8 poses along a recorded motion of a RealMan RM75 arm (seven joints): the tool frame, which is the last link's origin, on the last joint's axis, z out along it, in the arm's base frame.
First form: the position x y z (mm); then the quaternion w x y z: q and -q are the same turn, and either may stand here.
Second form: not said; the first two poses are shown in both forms.
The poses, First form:
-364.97 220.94 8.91 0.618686 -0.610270 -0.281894 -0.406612
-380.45 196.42 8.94 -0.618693 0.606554 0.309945 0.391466
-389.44 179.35 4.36 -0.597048 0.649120 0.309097 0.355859
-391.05 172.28 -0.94 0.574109 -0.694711 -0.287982 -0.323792
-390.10 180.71 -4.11 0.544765 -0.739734 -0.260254 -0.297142
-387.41 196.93 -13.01 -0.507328 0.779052 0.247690 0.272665
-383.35 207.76 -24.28 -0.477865 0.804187 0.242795 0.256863
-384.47 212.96 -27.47 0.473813 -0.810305 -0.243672 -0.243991
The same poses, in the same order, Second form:
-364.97 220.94 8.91 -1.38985 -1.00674 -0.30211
-380.45 196.42 8.94 -1.42987 -1.03217 -0.21292
-389.44 179.35 4.36 -1.63160 -0.98105 -0.04253
-391.05 172.28 -0.94 -1.78212 -0.89555 0.04536
-390.10 180.71 -4.11 -1.91010 -0.80838 0.08886
-387.41 196.93 -13.01 -2.04518 -0.74254 0.14886
-383.35 207.76 -24.28 -2.13930 -0.70126 0.19096
-384.47 212.96 -27.47 -2.15805 -0.67683 0.21154

